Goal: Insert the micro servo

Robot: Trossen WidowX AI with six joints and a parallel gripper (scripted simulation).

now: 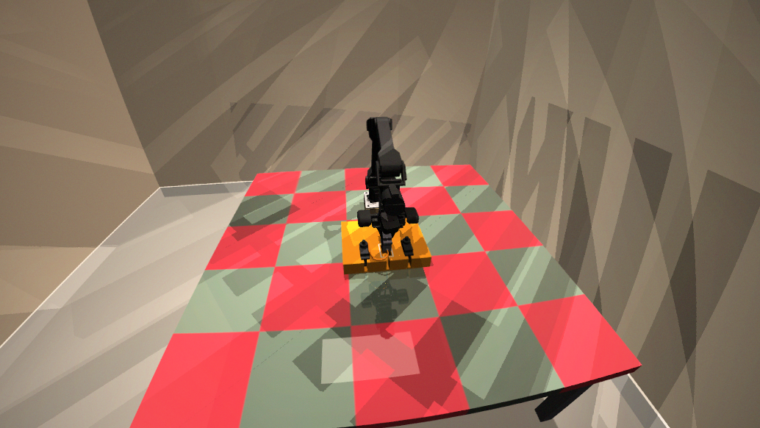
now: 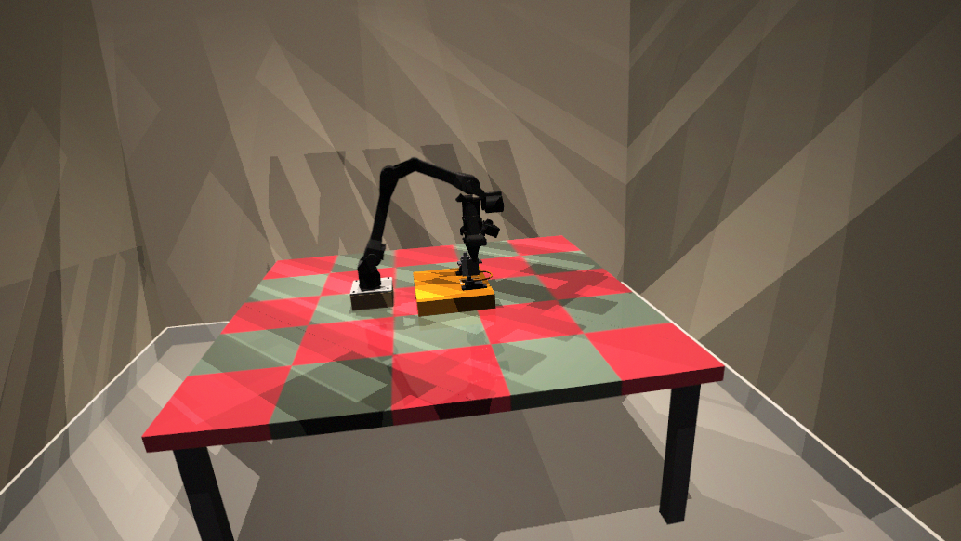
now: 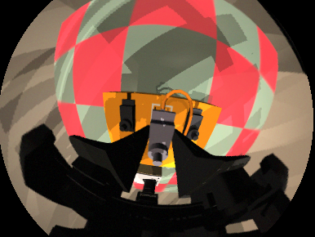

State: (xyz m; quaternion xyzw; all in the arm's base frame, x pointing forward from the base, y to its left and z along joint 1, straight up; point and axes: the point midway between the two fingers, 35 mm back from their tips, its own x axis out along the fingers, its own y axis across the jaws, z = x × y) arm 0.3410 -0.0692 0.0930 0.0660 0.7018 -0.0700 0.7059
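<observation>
My gripper tip is now 12 cm past the deck, 2 cm to the right of it and 9 cm above it.
</observation>
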